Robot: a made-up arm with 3 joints. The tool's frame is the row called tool.
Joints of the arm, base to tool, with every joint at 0 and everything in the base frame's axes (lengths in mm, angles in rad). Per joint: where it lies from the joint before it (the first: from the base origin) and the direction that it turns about. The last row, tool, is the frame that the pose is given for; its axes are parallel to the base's.
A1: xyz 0 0 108 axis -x
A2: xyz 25 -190 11 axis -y
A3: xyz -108 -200 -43 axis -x
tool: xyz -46 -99 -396
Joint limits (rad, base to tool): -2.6..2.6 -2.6..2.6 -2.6..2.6
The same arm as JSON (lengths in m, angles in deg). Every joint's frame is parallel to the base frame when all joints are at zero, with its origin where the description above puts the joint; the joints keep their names.
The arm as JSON. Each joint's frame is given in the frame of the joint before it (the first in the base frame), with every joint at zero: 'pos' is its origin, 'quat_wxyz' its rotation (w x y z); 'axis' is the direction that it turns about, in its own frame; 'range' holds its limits. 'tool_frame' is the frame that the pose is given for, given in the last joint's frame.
{"length_unit": "m", "angle_unit": "deg", "joints": [{"joint": "A1", "pos": [0.0, 0.0, 0.108], "quat_wxyz": [1.0, 0.0, 0.0, 0.0], "axis": [-1.0, 0.0, 0.0], "range": [-148.97, 148.97]}, {"joint": "A2", "pos": [0.025, -0.19, 0.011], "quat_wxyz": [1.0, 0.0, 0.0, 0.0], "axis": [0.0, -1.0, 0.0], "range": [-148.97, 148.97]}, {"joint": "A3", "pos": [-0.108, -0.2, -0.043], "quat_wxyz": [1.0, 0.0, 0.0, 0.0], "axis": [-1.0, 0.0, 0.0], "range": [-148.97, 148.97]}], "tool_frame": {"pos": [-0.046, -0.099, -0.396], "quat_wxyz": [1.0, 0.0, 0.0, 0.0]}}
